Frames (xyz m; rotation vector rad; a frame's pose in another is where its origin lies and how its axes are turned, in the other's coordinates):
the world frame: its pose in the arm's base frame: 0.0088 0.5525 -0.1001 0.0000 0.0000 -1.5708
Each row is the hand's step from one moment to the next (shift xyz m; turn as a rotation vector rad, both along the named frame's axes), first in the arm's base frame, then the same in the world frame.
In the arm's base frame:
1: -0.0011 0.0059 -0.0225 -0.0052 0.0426 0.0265
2: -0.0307 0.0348 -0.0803 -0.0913 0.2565 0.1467
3: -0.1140 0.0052 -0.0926 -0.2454 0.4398 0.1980
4: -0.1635 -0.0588 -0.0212 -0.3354 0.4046 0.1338
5: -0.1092 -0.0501 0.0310 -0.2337 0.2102 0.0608
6: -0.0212 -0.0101 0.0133 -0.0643 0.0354 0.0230
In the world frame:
1: -0.0059 -0.0011 -0.0225 -0.0426 -0.0052 0.0265
2: -0.0348 -0.0307 -0.0803 -0.2565 -0.0913 0.1467
3: -0.0052 -0.1140 -0.0926 -0.4398 -0.2454 0.1980
4: 0.0588 -0.1635 -0.0212 -0.4046 -0.3354 0.1338
5: 0.0501 -0.1092 0.0310 -0.2102 -0.2337 0.0608
6: 0.0101 -0.0212 0.0133 -0.0354 -0.0643 0.0230

